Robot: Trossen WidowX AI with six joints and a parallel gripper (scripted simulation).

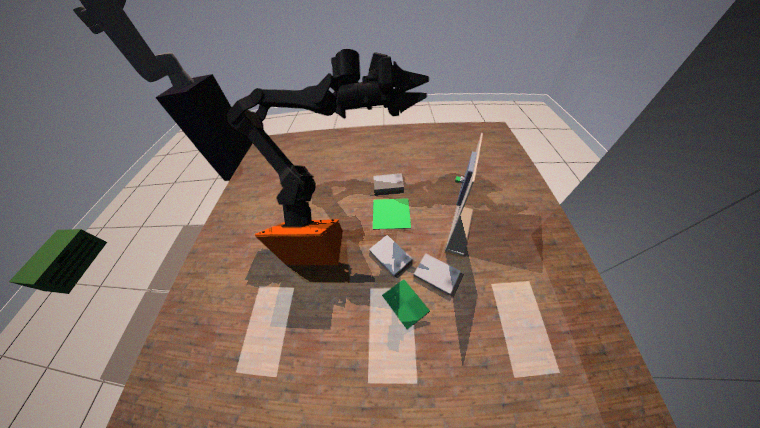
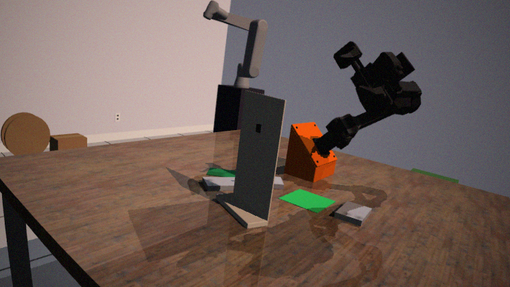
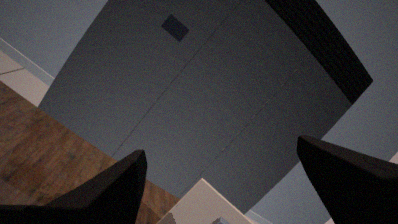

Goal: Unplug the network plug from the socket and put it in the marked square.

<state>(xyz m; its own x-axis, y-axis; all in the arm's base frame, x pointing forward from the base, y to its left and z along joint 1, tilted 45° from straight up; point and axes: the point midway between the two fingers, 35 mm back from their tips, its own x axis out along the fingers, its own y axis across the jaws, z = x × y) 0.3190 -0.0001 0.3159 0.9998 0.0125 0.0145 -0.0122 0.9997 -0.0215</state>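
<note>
My gripper tip is 90 mm short of the grey network plug, 140 mm to the left of it and 150 mm above it. Also, from my gripper tip: dark green tile 30 mm behind, 380 mm to the right, 360 mm below; green marked square 90 mm behind, 100 mm to the right, 360 mm below; grey upright panel 110 mm ahead, 150 mm to the right, 230 mm below.
</note>
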